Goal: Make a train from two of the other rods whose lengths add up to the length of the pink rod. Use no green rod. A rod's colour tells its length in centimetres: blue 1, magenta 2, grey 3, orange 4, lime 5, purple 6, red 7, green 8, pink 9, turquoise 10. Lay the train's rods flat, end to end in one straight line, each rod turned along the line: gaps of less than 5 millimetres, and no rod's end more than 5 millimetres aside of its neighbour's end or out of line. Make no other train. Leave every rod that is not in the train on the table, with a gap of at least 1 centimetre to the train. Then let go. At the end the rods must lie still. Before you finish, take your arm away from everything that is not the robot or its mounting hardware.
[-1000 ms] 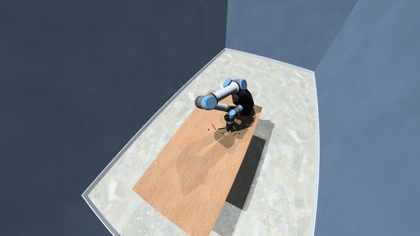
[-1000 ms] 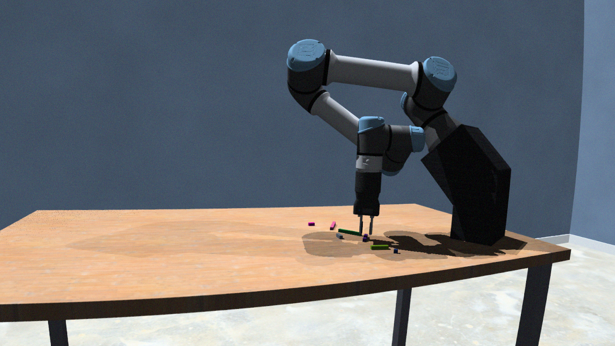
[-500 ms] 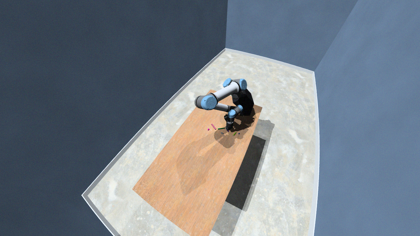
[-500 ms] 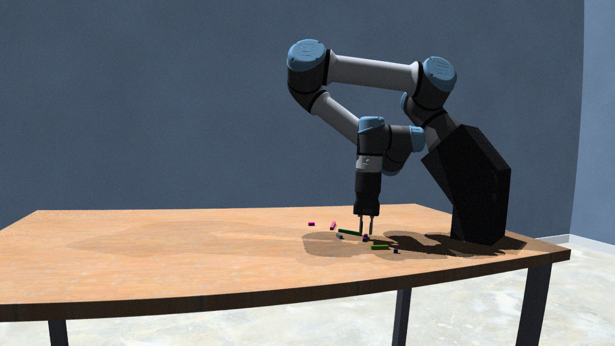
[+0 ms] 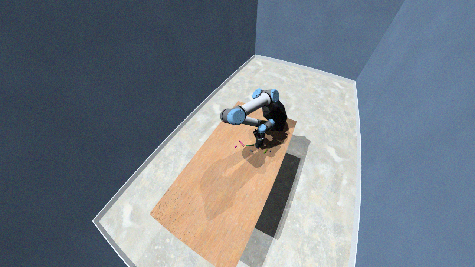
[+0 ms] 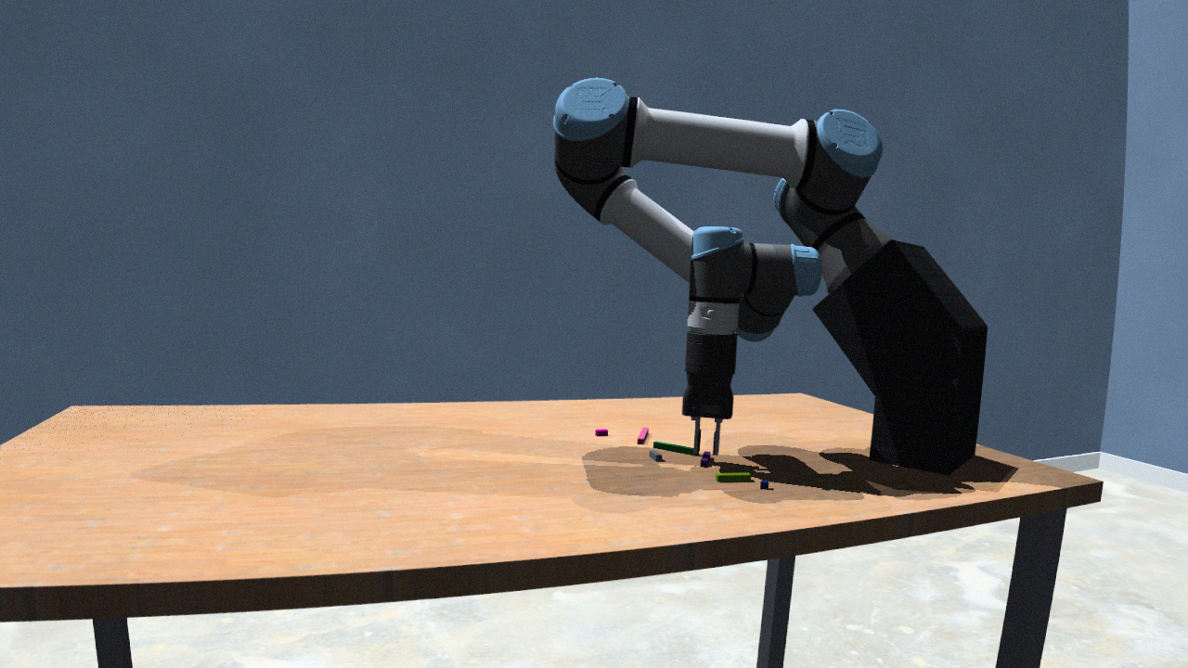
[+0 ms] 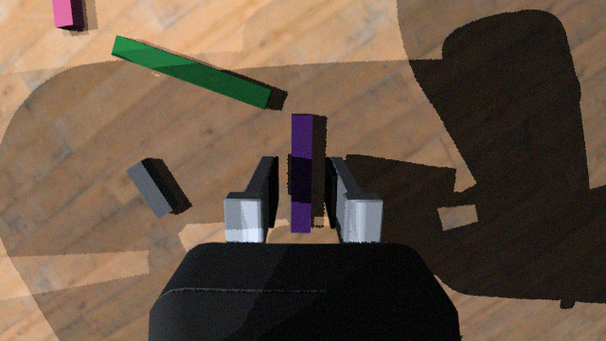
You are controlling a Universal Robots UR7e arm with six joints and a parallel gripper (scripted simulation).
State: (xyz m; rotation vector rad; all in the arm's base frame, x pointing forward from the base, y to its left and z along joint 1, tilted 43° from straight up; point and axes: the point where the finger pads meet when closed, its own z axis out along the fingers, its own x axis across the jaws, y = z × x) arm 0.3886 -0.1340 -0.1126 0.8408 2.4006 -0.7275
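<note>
My gripper is now 30 mm above the purple rod. Also, from my hand: grey rod 60 mm ahead, 50 mm to the right, 30 mm below; then lime rod 30 mm ahead, 100 mm to the left, 30 mm below; then green rod 70 mm to the right, 30 mm below.
</note>
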